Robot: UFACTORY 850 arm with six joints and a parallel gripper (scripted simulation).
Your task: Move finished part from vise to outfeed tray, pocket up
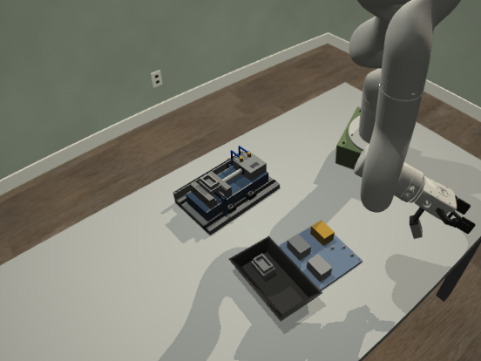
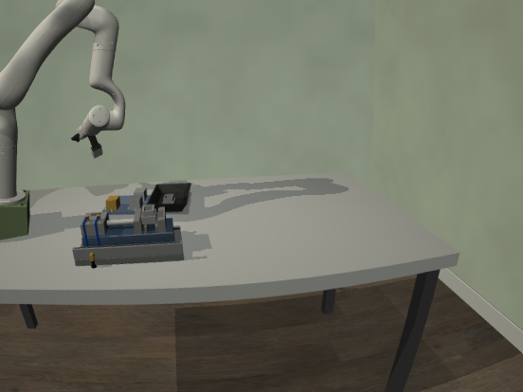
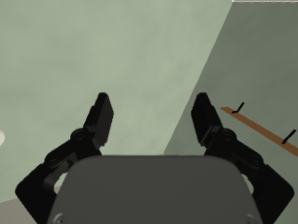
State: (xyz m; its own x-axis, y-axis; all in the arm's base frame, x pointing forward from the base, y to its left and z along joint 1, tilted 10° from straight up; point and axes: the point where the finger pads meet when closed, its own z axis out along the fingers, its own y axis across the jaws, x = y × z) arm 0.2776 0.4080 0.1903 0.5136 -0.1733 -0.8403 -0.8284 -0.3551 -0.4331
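Right now my hand is 16 cm short of the vise, 68 cm to the left of it and 20 cm above it. Round my hand: brass block 12 cm ahead, 35 cm to the right, 22 cm below; then blue plate 17 cm ahead, 32 cm to the right, 24 cm below.
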